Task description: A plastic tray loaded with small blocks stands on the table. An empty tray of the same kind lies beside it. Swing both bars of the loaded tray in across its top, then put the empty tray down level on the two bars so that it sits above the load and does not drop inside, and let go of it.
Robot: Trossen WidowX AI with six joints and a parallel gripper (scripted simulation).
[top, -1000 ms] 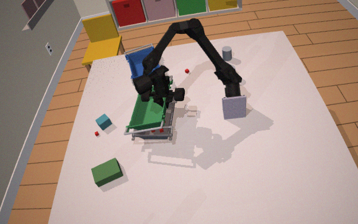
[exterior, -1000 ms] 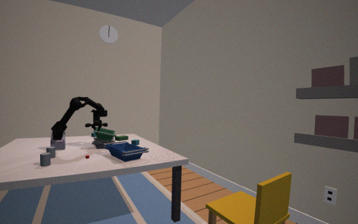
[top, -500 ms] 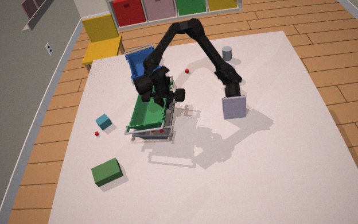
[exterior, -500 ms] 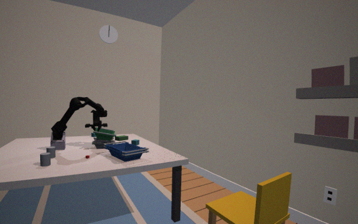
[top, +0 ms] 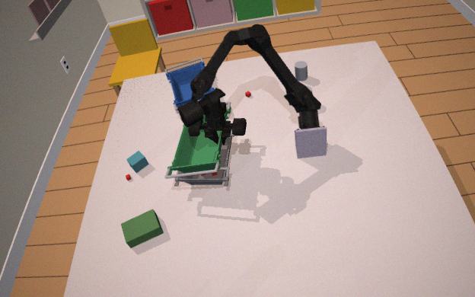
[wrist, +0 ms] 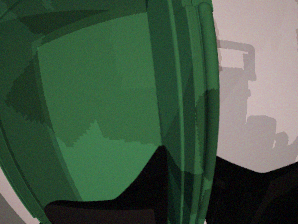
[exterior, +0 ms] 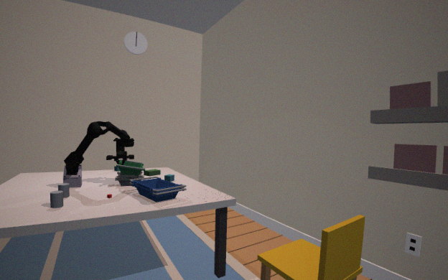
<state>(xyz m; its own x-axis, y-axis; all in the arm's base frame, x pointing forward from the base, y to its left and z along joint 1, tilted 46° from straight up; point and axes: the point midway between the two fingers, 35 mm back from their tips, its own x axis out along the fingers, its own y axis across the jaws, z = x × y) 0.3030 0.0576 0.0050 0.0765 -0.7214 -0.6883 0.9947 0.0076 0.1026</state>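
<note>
The green tray is 7 cm ahead of my gripper tip, 1 cm to the right of it and 2 cm above it. From my gripper tip the other things lie so: green block (27 cm ahead, 28 cm to the left, 8 cm below).
</note>
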